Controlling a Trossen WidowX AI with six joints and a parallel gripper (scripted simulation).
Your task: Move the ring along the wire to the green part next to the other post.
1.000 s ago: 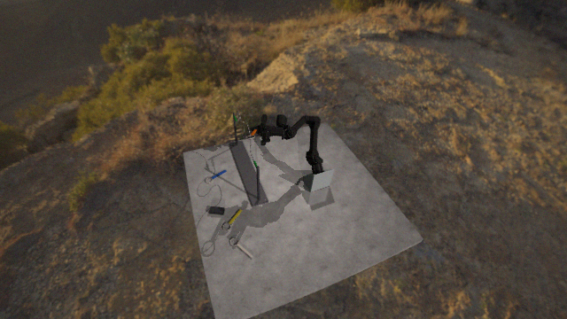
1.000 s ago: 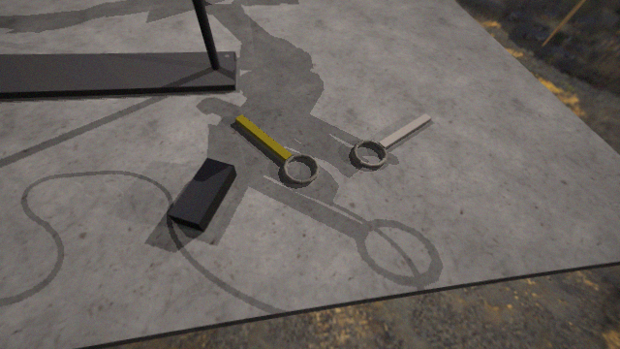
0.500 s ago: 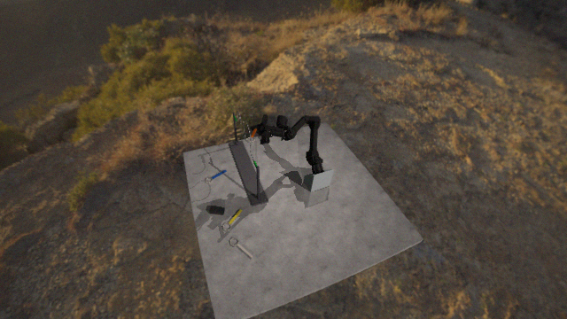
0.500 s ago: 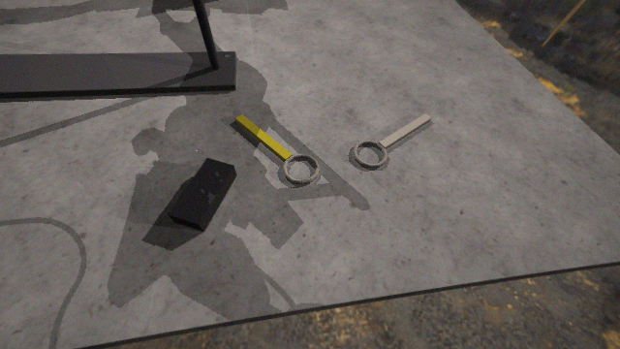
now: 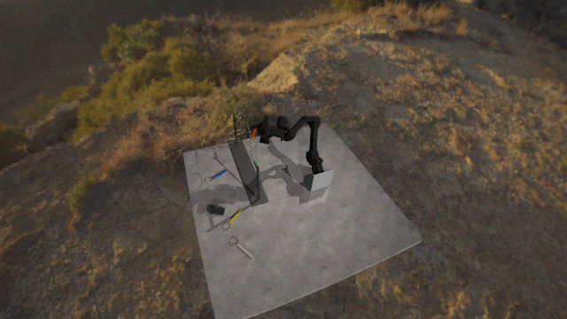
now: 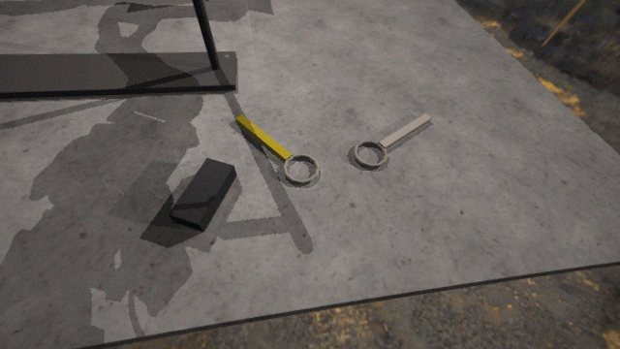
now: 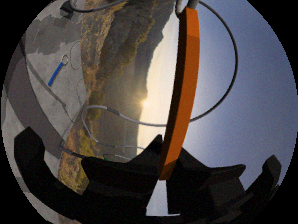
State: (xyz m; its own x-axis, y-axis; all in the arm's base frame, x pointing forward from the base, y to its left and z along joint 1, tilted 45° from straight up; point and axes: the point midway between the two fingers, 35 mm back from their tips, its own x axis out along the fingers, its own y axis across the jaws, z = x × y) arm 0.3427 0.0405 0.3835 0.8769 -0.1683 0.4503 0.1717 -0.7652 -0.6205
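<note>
My gripper tip is now 100 mm to the right of the orange-handled ring, 10 mm short of it and 10 mm above it. Also, from my gripper tip: black block: 400 mm below, 310 mm ahead, 270 mm to the left; then blue-handled ring: 400 mm below, 280 mm ahead, 30 mm to the right; then yellow-handled ring: 400 mm below, 370 mm to the left, 240 mm ahead.
</note>
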